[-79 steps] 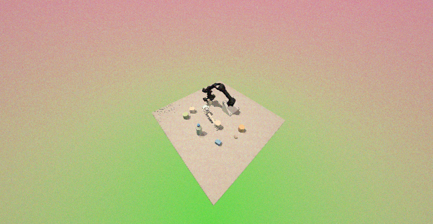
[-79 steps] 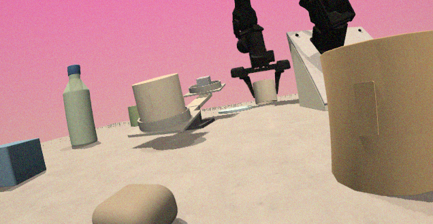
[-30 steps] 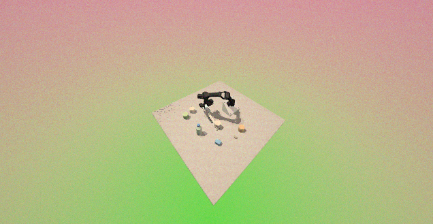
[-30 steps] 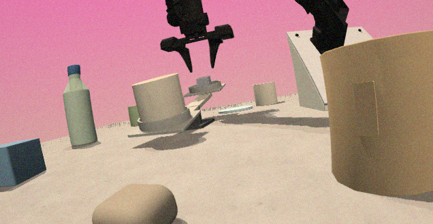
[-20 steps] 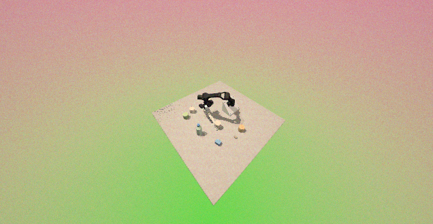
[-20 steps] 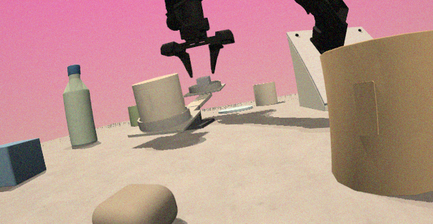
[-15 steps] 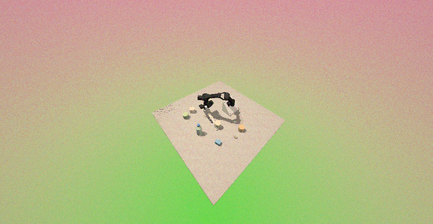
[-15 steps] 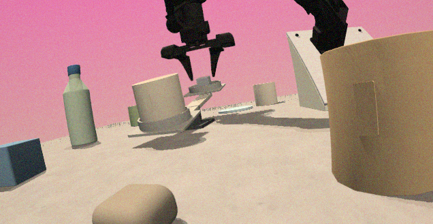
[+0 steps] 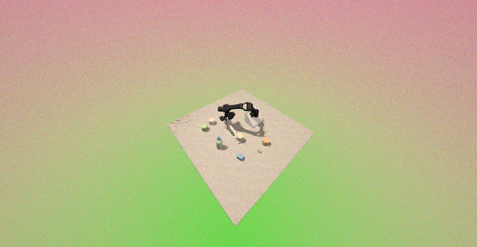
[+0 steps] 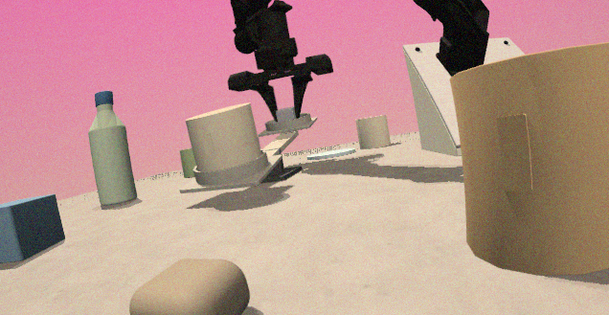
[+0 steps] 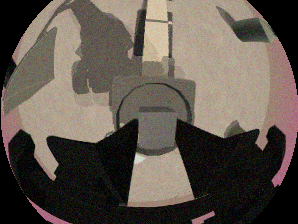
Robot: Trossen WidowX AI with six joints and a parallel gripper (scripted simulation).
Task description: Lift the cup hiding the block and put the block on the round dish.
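Right now my gripper tip is 10 cm to the left of the round pale-blue dish, 8 cm above it and 7 cm past it. The rest, counted from my gripper tip: pale-green bottle: 27 cm ahead, 17 cm to the left, 3 cm above; grey block: 1 cm above; balance: 12 cm to the left, 4 cm below, 3 cm ahead.
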